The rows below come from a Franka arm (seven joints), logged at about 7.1 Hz.
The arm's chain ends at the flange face. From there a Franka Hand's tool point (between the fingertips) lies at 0.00 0.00 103.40 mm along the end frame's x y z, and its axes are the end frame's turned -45 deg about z.
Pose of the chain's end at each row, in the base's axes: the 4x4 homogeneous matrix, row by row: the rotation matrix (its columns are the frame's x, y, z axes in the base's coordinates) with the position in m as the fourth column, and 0 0 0 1 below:
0.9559 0.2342 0.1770 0.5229; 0.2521 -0.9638 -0.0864 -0.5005; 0.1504 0.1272 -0.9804 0.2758; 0 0 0 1
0.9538 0.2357 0.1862 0.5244; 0.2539 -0.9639 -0.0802 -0.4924; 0.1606 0.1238 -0.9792 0.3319; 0 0 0 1
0.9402 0.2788 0.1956 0.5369; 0.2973 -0.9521 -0.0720 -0.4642; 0.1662 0.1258 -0.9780 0.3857; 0 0 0 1
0.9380 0.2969 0.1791 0.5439; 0.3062 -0.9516 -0.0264 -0.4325; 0.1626 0.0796 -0.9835 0.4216; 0 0 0 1
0.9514 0.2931 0.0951 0.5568; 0.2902 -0.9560 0.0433 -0.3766; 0.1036 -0.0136 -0.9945 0.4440; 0 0 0 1
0.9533 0.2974 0.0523 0.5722; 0.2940 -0.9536 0.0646 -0.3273; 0.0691 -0.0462 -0.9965 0.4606; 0 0 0 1
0.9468 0.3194 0.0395 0.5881; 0.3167 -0.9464 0.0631 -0.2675; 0.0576 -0.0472 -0.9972 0.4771; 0 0 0 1
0.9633 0.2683 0.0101 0.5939; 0.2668 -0.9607 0.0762 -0.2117; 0.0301 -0.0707 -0.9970 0.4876; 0 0 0 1
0.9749 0.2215 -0.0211 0.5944; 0.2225 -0.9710 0.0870 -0.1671; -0.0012 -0.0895 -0.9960 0.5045; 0 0 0 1
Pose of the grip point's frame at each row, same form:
0.5103 0.8415 0.1770 0.5412; 0.8598 -0.5032 -0.0864 -0.5094; 0.0164 0.1963 -0.9804 0.1744; 0 0 0 1
0.5078 0.8411 0.1862 0.5437; 0.8611 -0.5020 -0.0802 -0.5007; 0.0260 0.2011 -0.9792 0.2307; 0 0 0 1
0.4677 0.8620 0.1956 0.5571; 0.8835 -0.4630 -0.0720 -0.4716; 0.0286 0.2065 -0.9780 0.2846; 0 0 0 1
0.4533 0.8732 0.1791 0.5624; 0.8894 -0.4564 -0.0264 -0.4352; 0.0587 0.1713 -0.9835 0.3199; 0 0 0 1
0.4655 0.8800 0.0951 0.5666; 0.8812 -0.4708 0.0433 -0.3721; 0.0829 0.0636 -0.9945 0.3412; 0 0 0 1
0.4638 0.8844 0.0523 0.5776; 0.8822 -0.4664 0.0646 -0.3206; 0.0815 0.0162 -0.9965 0.3576; 0 0 0 1
0.4436 0.8953 0.0395 0.5922; 0.8931 -0.4453 0.0631 -0.2610; 0.0741 0.0074 -0.9972 0.3740; 0 0 0 1
0.4914 0.8709 0.0101 0.5949; 0.8680 -0.4907 0.0762 -0.2038; 0.0713 -0.0287 -0.9970 0.3845; 0 0 0 1
0.5327 0.8460 -0.0211 0.5922; 0.8439 -0.5293 0.0870 -0.1581; 0.0624 -0.0641 -0.9960 0.4015; 0 0 0 1

